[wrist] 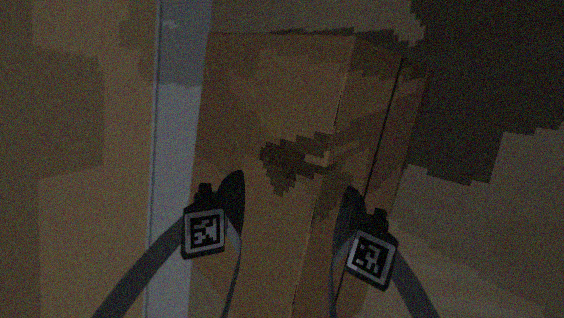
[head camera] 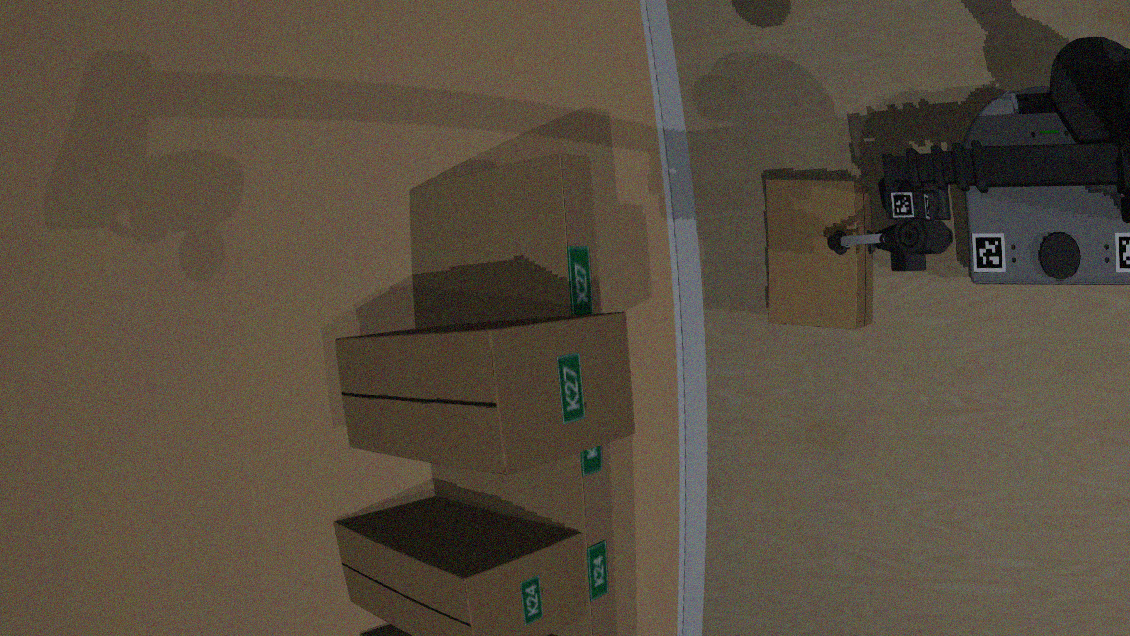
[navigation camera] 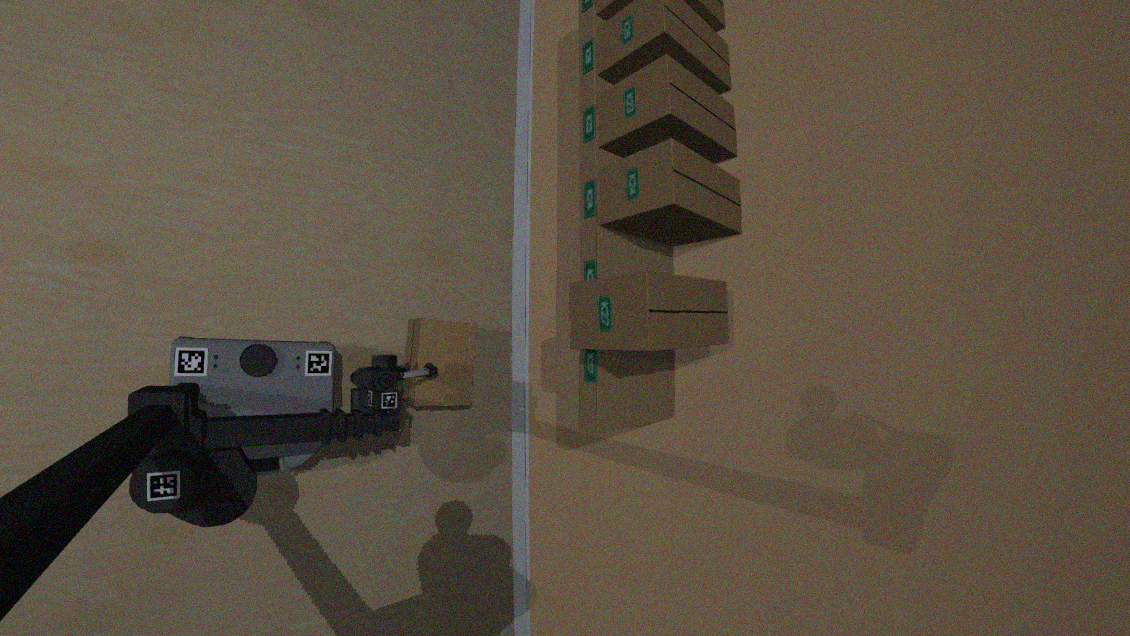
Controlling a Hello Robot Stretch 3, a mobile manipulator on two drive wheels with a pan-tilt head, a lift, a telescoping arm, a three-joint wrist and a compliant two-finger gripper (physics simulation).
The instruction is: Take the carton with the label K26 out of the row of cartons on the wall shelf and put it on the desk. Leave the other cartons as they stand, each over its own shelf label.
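Places are measured from the robot's base along level axes (x left, y ahead, z down), in metres.
Pixels of known places: gripper, between the fingertips: (head camera: 850,242) (navigation camera: 421,369); robot's base, origin of its link: (head camera: 1056,254) (navigation camera: 258,358).
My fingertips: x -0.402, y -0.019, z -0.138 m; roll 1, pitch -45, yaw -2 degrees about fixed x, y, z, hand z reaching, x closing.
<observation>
For each thing: its middle in the pictures, then the offset to it from my fingertips. Level surfaces: height alone.
- plain brown carton, middle of its body: (head camera: 822,252) (navigation camera: 439,362) dx -0.084, dy +0.015, dz +0.078 m
- wall shelf, height of its surface: dz -0.551 m
- K27 carton, middle of its body: (head camera: 474,386) (navigation camera: 651,314) dx -0.193, dy +0.141, dz -0.641 m
- K24 carton, middle of its body: (head camera: 455,573) (navigation camera: 672,201) dx -0.261, dy +0.378, dz -0.641 m
A plain brown carton (head camera: 814,260) (navigation camera: 445,348) (wrist: 263,96) lies on the tan surface beside the robot base (head camera: 1027,229) (navigation camera: 253,382), close to the white strip (head camera: 688,316) (navigation camera: 521,205). I cannot see a label on it. My gripper (head camera: 838,241) (navigation camera: 430,370) (wrist: 291,201) is open just over the carton, with nothing between the fingers. On the wall shelf (head camera: 521,205) (navigation camera: 627,396) the end place is bare above its green shelf label (head camera: 579,280). Beside it stands the K27 carton (head camera: 473,395) (navigation camera: 647,314).
More cartons stand in the row, among them the K24 carton (head camera: 441,569) and others in the navigation view (navigation camera: 667,194) (navigation camera: 665,109). The arm (head camera: 1027,164) (navigation camera: 271,428) reaches across the base.
</observation>
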